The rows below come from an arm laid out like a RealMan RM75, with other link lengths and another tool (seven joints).
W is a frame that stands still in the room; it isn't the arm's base.
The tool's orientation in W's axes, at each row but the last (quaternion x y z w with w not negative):
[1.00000, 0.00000, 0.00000, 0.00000]
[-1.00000, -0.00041, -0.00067, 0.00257]
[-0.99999, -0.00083, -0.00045, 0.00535]
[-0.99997, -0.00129, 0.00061, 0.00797]
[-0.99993, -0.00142, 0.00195, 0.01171]
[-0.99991, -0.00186, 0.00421, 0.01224]
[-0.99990, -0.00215, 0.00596, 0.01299]
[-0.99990, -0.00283, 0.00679, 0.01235]
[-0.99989, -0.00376, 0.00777, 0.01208]
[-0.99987, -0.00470, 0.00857, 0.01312]
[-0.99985, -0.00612, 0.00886, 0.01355]
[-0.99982, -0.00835, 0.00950, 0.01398]
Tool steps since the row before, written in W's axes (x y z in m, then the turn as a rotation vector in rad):
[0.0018, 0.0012, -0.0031, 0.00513, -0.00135, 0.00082]
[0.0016, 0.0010, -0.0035, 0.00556, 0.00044, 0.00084]
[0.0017, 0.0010, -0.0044, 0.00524, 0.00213, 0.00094]
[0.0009, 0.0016, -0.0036, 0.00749, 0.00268, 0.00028]
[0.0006, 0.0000, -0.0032, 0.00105, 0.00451, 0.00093]
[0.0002, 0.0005, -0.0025, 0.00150, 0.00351, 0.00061]
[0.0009, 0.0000, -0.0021, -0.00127, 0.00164, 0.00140]
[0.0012, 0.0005, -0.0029, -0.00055, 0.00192, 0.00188]
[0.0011, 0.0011, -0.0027, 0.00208, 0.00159, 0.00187]
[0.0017, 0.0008, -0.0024, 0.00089, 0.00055, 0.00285]
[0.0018, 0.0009, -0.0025, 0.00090, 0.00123, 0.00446]
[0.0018, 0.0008, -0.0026, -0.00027, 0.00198, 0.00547]
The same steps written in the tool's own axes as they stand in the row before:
[0.0018, -0.0012, 0.0031, 0.00513, 0.00135, -0.00082]
[0.0016, -0.0010, 0.0035, 0.00556, -0.00044, -0.00083]
[0.0017, -0.0010, 0.0044, 0.00524, -0.00213, -0.00091]
[0.0009, -0.0015, 0.0036, 0.00750, -0.00266, -0.00025]
[0.0006, 0.0001, 0.0032, 0.00106, -0.00453, -0.00083]
[0.0002, -0.0004, 0.0025, 0.00151, -0.00352, -0.00054]
[0.0009, 0.0001, 0.0021, -0.00128, -0.00168, -0.00134]
[0.0012, -0.0004, 0.0029, -0.00056, -0.00197, -0.00182]
[0.0012, -0.0010, 0.0027, 0.00206, -0.00162, -0.00186]
[0.0017, -0.0007, 0.0024, 0.00085, -0.00062, -0.00285]
[0.0019, -0.0008, 0.0025, 0.00084, -0.00134, -0.00444]
[0.0019, -0.0007, 0.0026, -0.00034, -0.00214, -0.00541]

